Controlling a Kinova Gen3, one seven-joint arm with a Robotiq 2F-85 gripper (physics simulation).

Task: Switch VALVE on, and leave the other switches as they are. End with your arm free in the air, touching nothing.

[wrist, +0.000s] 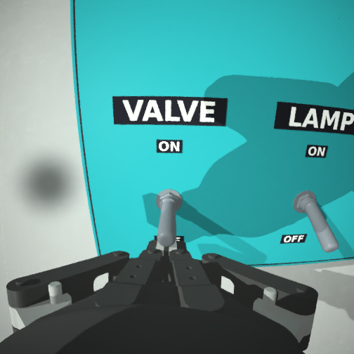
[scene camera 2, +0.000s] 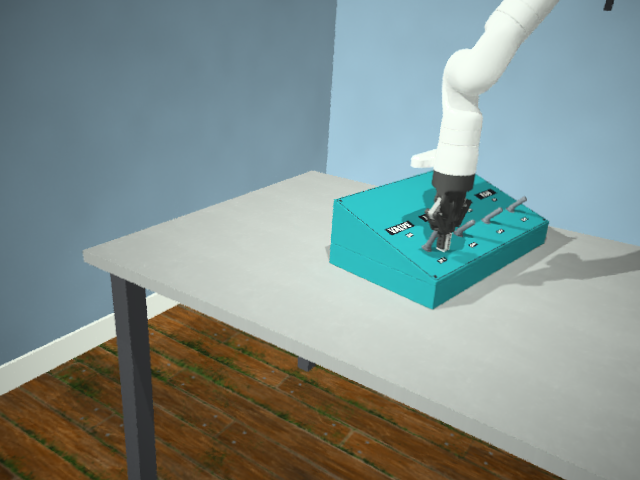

my gripper: wrist 167, 245; scene camera 2 442, 249
same spot on teal switch panel: (wrist: 235, 118) = (scene camera 2: 415, 223)
